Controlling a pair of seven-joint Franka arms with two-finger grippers.
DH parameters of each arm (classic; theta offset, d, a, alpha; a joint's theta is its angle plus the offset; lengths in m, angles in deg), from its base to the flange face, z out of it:
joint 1: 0 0.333 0 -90
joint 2: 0 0 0 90
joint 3: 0 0.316 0.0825 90
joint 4: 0 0 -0.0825 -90
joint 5: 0 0.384 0 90
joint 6: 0 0 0.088 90
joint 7: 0 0.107 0 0
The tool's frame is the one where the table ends.
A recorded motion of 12 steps. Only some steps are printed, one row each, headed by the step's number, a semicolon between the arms.
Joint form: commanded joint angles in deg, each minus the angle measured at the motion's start. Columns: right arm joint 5, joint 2, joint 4, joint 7, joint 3, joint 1, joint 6; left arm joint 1, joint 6, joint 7, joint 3, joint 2, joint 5, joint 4.
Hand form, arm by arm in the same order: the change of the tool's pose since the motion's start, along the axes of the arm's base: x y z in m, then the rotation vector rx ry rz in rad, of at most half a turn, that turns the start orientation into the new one. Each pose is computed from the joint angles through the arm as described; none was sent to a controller.
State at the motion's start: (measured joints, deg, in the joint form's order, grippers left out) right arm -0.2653 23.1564 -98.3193 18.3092 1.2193 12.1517 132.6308; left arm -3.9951 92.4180 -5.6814 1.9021 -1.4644 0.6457 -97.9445
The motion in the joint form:
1: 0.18 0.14 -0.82 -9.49 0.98 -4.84 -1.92; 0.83 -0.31 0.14 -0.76 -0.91 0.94 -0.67
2: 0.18 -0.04 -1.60 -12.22 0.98 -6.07 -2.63; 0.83 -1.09 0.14 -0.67 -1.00 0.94 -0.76
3: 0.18 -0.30 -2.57 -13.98 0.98 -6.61 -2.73; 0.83 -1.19 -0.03 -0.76 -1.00 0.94 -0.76
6: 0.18 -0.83 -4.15 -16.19 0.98 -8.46 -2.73; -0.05 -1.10 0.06 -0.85 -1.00 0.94 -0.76
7: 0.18 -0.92 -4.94 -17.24 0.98 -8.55 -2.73; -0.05 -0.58 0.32 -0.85 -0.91 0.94 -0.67
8: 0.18 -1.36 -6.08 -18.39 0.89 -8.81 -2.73; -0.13 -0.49 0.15 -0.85 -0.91 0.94 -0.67
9: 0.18 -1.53 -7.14 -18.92 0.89 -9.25 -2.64; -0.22 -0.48 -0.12 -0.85 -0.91 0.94 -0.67
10: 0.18 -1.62 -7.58 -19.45 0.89 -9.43 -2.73; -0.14 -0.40 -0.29 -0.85 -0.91 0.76 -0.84
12: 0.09 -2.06 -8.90 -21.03 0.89 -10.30 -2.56; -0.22 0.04 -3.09 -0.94 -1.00 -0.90 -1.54
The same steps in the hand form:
1: 0.0030 -0.0467 -0.0118 -0.0277 0.0438 0.0933; -0.0053 0.0026 0.0027 0.0162 0.0007 -0.0029
2: 0.0008 -0.0615 -0.0174 -0.0370 0.0649 0.1195; -0.0073 0.0035 0.0017 0.0166 0.0143 -0.0011
3: -0.0026 -0.0682 -0.0224 -0.0425 0.0779 0.1410; -0.0075 0.0027 0.0016 0.0170 0.0160 0.0003
6: -0.0070 -0.0899 -0.0290 -0.0476 0.0954 0.1476; -0.0077 -0.0064 0.0017 0.0170 0.0143 -0.0182
7: -0.0104 -0.0912 -0.0343 -0.0503 0.1069 0.1646; -0.0062 -0.0066 0.0023 0.0163 0.0053 -0.0229
8: -0.0152 -0.0955 -0.0384 -0.0536 0.1186 0.1791; -0.0060 -0.0073 0.0025 0.0164 0.0037 -0.0214
9: -0.0195 -0.1007 -0.0447 -0.0543 0.1324 0.1811; -0.0060 -0.0082 0.0025 0.0167 0.0034 -0.0182
10: -0.0215 -0.1028 -0.0473 -0.0552 0.1398 0.1875; -0.0061 -0.0077 0.0012 0.0139 0.0050 -0.0136
12: -0.0267 -0.1128 -0.0524 -0.0584 0.1516 0.2012; -0.0068 -0.0123 -0.0031 -0.0110 0.0091 0.0354

